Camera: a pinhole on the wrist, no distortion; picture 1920 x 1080 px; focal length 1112.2 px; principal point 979.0 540.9 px. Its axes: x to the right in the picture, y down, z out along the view. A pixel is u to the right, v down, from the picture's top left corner.
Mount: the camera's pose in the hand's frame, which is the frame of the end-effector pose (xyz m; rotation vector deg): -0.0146 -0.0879 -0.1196 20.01 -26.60 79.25
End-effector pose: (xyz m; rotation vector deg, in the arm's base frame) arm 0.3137 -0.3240 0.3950 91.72 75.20 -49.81
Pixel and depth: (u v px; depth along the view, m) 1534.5 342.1 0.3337
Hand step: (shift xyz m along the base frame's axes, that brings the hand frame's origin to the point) -0.1111 -0.2162 -0.1451
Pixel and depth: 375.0 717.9 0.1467
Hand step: -0.2335 0.0239 0.0279
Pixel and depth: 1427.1 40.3 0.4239
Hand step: -0.1472 -0.2446 -0.2975
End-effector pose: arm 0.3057 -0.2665 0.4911 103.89 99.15 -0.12
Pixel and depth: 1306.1 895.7 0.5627
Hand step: -0.0303 -0.4116 -0.3455
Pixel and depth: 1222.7 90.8 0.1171
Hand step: -0.1175 0.0148 -0.0623
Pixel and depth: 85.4 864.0 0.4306
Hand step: -0.5232 -0.2669 -0.2111
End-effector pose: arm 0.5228 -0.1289 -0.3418 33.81 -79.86 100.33
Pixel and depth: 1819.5 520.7 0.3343
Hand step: 0.0051 -0.2840 0.0956
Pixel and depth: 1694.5 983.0 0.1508
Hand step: 0.0952 -0.0733 -0.0032
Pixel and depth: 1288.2 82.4 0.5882
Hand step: 0.0682 -0.3814 0.4345
